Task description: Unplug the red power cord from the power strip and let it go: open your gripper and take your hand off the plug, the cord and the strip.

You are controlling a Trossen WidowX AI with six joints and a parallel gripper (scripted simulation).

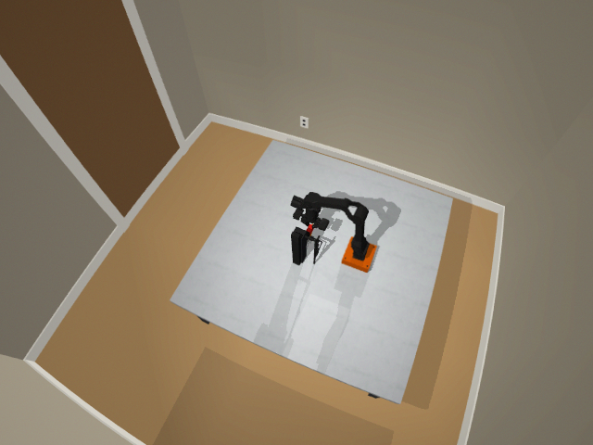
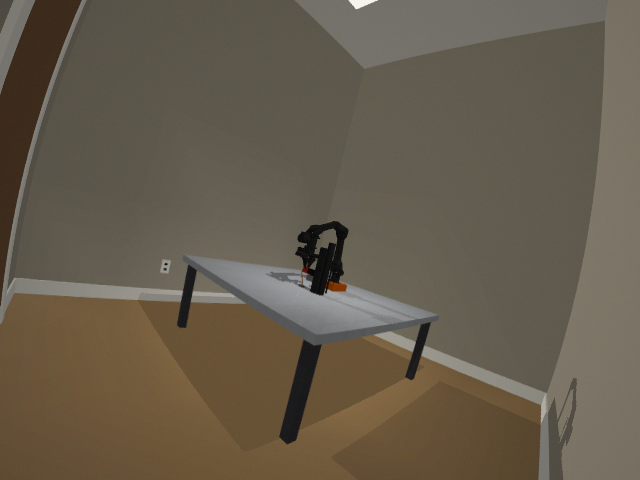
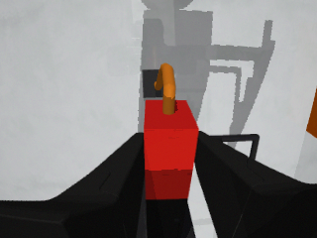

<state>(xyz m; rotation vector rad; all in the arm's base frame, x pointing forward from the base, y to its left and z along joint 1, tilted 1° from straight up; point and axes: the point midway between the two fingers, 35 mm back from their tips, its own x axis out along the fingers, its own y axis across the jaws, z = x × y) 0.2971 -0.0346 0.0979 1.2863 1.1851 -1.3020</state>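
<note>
The red plug lies 30 mm to the left of my gripper tip.
</note>
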